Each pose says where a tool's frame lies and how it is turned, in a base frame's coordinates. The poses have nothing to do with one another.
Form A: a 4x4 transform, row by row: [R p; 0 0 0 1], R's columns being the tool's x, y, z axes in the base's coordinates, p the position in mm. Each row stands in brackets.
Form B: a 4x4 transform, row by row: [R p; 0 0 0 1], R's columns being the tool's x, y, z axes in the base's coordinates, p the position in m. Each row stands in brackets. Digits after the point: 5 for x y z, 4 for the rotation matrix.
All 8 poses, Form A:
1: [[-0.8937, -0.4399, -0.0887, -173.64], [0.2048, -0.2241, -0.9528, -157.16], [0.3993, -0.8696, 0.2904, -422.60], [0, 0, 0, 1]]
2: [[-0.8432, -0.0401, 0.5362, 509.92], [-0.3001, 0.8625, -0.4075, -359.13], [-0.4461, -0.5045, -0.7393, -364.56], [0, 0, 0, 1]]
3: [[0.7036, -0.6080, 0.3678, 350.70], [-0.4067, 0.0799, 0.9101, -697.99], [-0.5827, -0.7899, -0.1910, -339.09], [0, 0, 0, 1]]
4: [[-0.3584, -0.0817, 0.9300, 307.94], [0.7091, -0.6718, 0.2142, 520.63], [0.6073, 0.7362, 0.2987, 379.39], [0, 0, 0, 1]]
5: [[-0.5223, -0.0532, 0.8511, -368.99], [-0.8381, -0.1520, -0.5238, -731.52], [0.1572, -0.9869, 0.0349, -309.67], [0, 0, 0, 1]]
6: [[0.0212, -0.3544, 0.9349, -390.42], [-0.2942, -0.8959, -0.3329, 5.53], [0.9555, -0.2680, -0.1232, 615.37], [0, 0, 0, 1]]
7: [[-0.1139, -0.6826, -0.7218, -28.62], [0.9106, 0.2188, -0.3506, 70.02], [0.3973, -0.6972, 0.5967, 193.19], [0, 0, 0, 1]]
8: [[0.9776, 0.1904, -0.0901, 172.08], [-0.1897, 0.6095, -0.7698, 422.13], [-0.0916, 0.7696, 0.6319, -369.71], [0, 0, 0, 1]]
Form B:
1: [[-0.8937, -0.4399, -0.0887, -0.17364], [0.2048, -0.2241, -0.9528, -0.15716], [0.3993, -0.8696, 0.2904, -0.42260], [0, 0, 0, 1]]
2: [[-0.8432, -0.0401, 0.5362, 0.50992], [-0.3001, 0.8625, -0.4075, -0.35913], [-0.4461, -0.5045, -0.7393, -0.36456], [0, 0, 0, 1]]
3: [[0.7036, -0.6080, 0.3678, 0.35070], [-0.4067, 0.0799, 0.9101, -0.69799], [-0.5827, -0.7899, -0.1910, -0.33909], [0, 0, 0, 1]]
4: [[-0.3584, -0.0817, 0.9300, 0.30794], [0.7091, -0.6718, 0.2142, 0.52063], [0.6073, 0.7362, 0.2987, 0.37939], [0, 0, 0, 1]]
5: [[-0.5223, -0.0532, 0.8511, -0.36899], [-0.8381, -0.1520, -0.5238, -0.73152], [0.1572, -0.9869, 0.0349, -0.30967], [0, 0, 0, 1]]
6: [[0.0212, -0.3544, 0.9349, -0.39042], [-0.2942, -0.8959, -0.3329, 0.00553], [0.9555, -0.2680, -0.1232, 0.61537], [0, 0, 0, 1]]
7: [[-0.1139, -0.6826, -0.7218, -0.02862], [0.9106, 0.2188, -0.3506, 0.07002], [0.3973, -0.6972, 0.5967, 0.19319], [0, 0, 0, 1]]
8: [[0.9776, 0.1904, -0.0901, 0.17208], [-0.1897, 0.6095, -0.7698, 0.42213], [-0.0916, 0.7696, 0.6319, -0.36971], [0, 0, 0, 1]]
